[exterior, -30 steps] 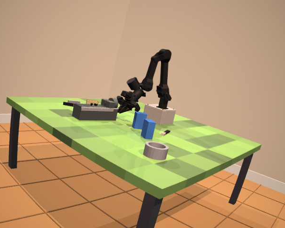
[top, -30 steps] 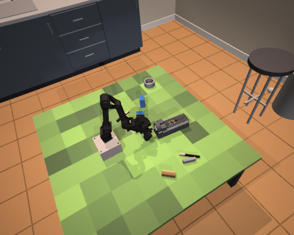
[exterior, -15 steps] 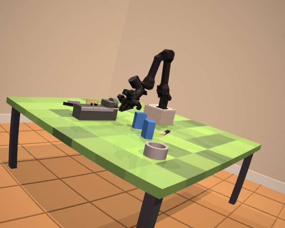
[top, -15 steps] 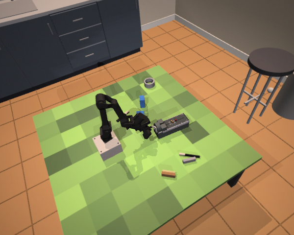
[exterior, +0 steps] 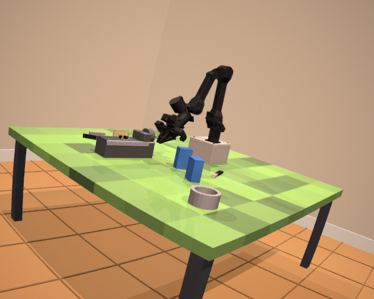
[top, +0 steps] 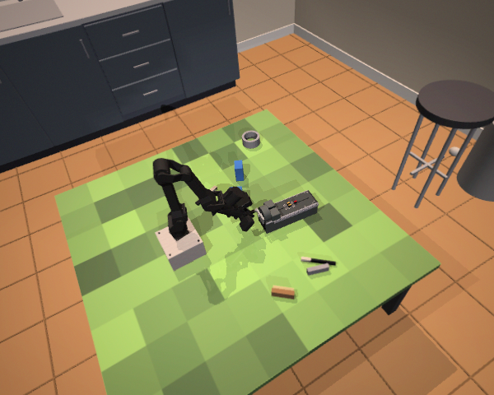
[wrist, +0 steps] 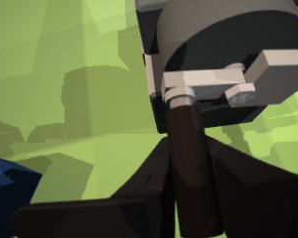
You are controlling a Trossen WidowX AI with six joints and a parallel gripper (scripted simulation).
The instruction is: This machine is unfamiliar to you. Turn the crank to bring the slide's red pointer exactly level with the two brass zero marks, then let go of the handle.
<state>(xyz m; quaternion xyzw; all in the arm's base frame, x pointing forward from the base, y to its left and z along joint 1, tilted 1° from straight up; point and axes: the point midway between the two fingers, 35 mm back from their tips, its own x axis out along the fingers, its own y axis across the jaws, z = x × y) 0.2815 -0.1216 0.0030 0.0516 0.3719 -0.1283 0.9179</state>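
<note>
My gripper tip is 180 mm short of the red pointer, 80 mm to the left of it and 10 mm below it. The rest, counted from my gripper tip: crank handle (20 mm behind, 20 mm above); then grey bar (360 mm to the right, 50 mm below, 40 mm ahead); then wooden block (330 mm to the right, 140 mm behind, 50 mm below).
</note>
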